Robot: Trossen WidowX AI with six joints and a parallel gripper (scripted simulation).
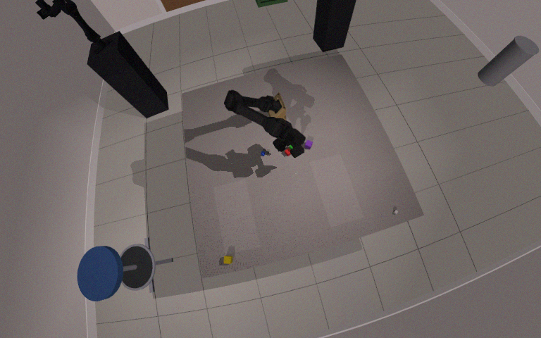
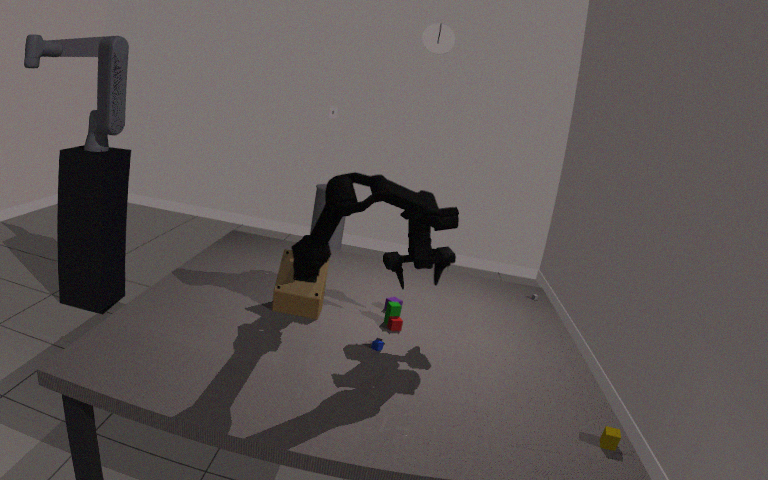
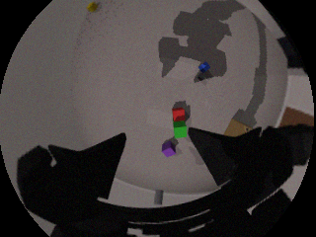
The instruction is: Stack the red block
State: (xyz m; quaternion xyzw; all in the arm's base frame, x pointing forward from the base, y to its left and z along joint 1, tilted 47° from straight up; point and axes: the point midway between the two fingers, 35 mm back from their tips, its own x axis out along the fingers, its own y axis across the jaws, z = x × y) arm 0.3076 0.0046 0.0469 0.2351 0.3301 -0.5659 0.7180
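Right now my gripper tip is 5 cm past the red block and 12 cm above it. Also, from my gripper tip: blue block (9 cm behind, 15 cm to the right, 12 cm below); then purple block (5 cm behind, 13 cm to the left, 12 cm below); then yellow block (43 cm ahead, 51 cm to the right, 12 cm below).
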